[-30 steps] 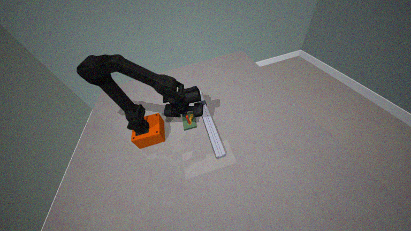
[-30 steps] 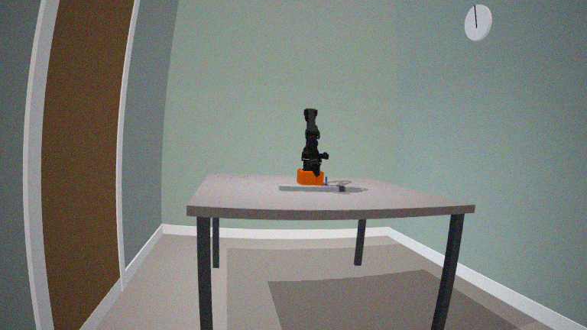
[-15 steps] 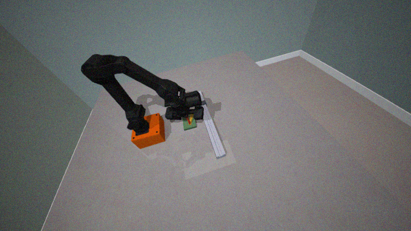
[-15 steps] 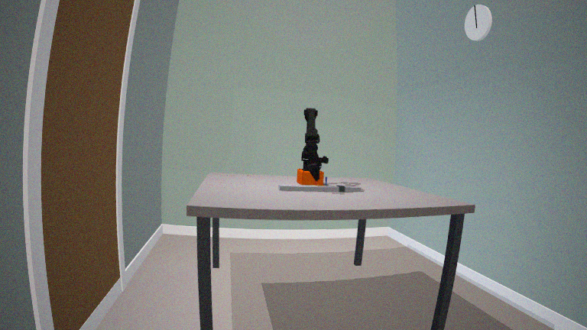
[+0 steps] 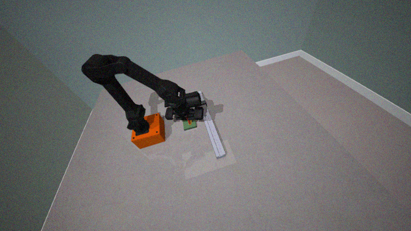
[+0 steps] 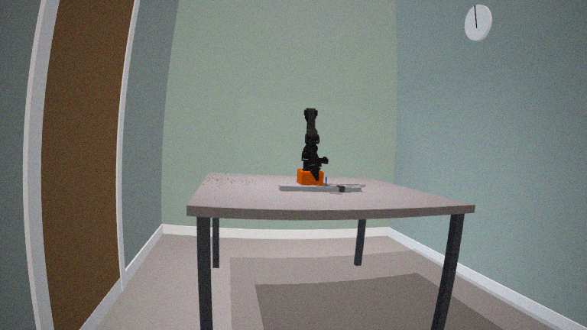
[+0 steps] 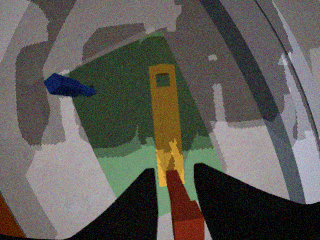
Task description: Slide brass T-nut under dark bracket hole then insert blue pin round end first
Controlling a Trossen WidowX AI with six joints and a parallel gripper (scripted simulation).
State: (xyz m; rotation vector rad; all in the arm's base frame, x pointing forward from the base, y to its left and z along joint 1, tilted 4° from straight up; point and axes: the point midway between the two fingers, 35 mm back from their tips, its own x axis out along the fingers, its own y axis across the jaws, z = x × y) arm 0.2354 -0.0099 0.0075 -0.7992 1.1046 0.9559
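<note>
The green tray is 1 cm behind my gripper tip, 4 cm to the left of it and 4 cm below it. Also, from my gripper tip: blue pin (2 cm behind, 6 cm to the left, 2 cm below).
</note>
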